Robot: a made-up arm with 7 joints. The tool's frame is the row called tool. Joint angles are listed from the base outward.
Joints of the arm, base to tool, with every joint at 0 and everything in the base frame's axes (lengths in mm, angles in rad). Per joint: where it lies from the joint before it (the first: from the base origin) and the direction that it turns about. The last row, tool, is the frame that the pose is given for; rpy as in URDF.
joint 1: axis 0 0 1 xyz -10 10 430
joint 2: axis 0 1 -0.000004 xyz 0 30 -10
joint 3: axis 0 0 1 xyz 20 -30 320
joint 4: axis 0 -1 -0.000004 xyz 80 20 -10
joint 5: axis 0 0.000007 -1 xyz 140 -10 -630
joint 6: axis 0 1 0.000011 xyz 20 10 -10
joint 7: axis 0 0.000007 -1 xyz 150 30 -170
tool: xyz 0 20 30 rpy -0.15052 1.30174 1.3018
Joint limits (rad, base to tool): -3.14..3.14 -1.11..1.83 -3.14..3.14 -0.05..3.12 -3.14..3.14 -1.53..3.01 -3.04..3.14
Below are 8 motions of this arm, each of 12 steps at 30 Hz.
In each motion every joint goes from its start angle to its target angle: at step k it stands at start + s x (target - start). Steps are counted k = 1, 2, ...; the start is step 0. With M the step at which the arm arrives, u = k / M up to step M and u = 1 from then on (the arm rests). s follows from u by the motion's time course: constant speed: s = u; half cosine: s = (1 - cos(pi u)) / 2; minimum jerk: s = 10 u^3 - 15 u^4 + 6 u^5.
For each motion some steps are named. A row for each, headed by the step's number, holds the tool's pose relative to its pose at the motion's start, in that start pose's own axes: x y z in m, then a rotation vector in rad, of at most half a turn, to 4 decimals.
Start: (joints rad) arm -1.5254 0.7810 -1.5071 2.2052 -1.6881 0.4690 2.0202
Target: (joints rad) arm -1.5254 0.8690 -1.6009 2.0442 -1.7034 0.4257 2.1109
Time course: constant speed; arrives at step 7
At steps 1, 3, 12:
1: -0.0034 0.0214 -0.0068 -0.0119 0.0016 0.0170
3: -0.0111 0.0626 -0.0226 -0.0352 0.0064 0.0505
12: -0.0297 0.1379 -0.0621 -0.0803 0.0225 0.1147

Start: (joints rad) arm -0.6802 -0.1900 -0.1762 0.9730 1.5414 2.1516 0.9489
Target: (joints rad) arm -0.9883 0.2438 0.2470 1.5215 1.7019 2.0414 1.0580
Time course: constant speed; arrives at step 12
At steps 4, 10, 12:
4: 0.0163 0.0114 0.0599 -0.0081 -0.0088 -0.0169
10: 0.0336 0.0337 0.1391 -0.0308 -0.0218 0.0403
12: 0.0331 0.0466 0.1618 -0.0436 -0.0298 0.0802

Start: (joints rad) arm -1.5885 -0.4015 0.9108 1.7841 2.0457 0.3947 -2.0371
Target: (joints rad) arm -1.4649 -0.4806 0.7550 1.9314 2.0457 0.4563 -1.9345
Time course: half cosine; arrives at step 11
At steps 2, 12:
2: 0.0004 -0.0174 0.0029 -0.0062 -0.0054 -0.0169
12: -0.0160 -0.2224 0.0517 -0.0797 -0.0782 -0.2128

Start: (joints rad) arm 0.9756 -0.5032 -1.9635 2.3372 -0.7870 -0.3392 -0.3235
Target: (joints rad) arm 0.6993 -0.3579 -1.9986 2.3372 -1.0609 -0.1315 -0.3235
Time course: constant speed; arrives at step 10
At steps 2, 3, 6, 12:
2: -0.0027 -0.0023 -0.0121 -0.1000 -0.0025 0.0681
3: -0.0041 -0.0029 -0.0181 -0.1497 -0.0024 0.1036
6: -0.0091 -0.0019 -0.0364 -0.2975 0.0029 0.2156
12: -0.0178 0.0041 -0.0626 -0.4912 0.0221 0.3762

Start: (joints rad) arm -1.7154 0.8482 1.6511 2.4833 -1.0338 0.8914 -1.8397
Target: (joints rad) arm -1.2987 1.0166 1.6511 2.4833 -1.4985 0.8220 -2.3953
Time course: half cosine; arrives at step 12
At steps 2, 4, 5, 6, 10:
2: 0.0156 -0.0166 -0.0009 -0.0558 -0.0059 0.0098
4: 0.0568 -0.0650 -0.0024 -0.2105 -0.0194 0.0359
5: 0.0826 -0.0994 -0.0025 -0.3143 -0.0259 0.0527
6: 0.1089 -0.1386 -0.0017 -0.4271 -0.0305 0.0704
10: 0.1848 -0.2848 0.0093 -0.8141 -0.0266 0.1305

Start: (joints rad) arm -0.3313 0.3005 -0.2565 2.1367 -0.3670 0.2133 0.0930
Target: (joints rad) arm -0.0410 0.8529 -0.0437 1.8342 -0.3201 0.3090 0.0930
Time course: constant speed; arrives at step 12
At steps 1, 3, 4, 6, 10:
1: 0.0389 0.0553 0.0457 0.0152 -0.0529 0.0669
3: 0.0997 0.1710 0.1452 0.0397 -0.1571 0.2027
4: 0.1212 0.2310 0.1980 0.0491 -0.2083 0.2717
6: 0.1454 0.3538 0.3073 0.0620 -0.3085 0.4115
10: 0.1170 0.6040 0.5261 0.0636 -0.4986 0.6983

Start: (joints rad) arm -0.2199 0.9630 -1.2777 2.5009 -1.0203 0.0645 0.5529
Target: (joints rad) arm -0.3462 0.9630 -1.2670 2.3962 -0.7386 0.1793 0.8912
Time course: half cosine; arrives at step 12
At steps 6, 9, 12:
6: 0.0327 0.0882 -0.0226 0.3172 0.0540 0.0751
9: 0.0506 0.1554 -0.0402 0.5379 0.1148 0.1271
12: 0.0566 0.1844 -0.0478 0.6281 0.1455 0.1480

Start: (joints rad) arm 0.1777 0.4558 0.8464 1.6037 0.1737 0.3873 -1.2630
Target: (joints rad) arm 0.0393 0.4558 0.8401 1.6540 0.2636 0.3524 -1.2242
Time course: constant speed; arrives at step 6
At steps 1, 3, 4, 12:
1: -0.0194 0.0128 -0.0190 0.0301 0.0284 -0.0104
3: -0.0599 0.0392 -0.0549 0.0891 0.0860 -0.0317
4: -0.0808 0.0528 -0.0718 0.1180 0.1151 -0.0427
12: -0.1242 0.0804 -0.1033 0.1746 0.1740 -0.0652

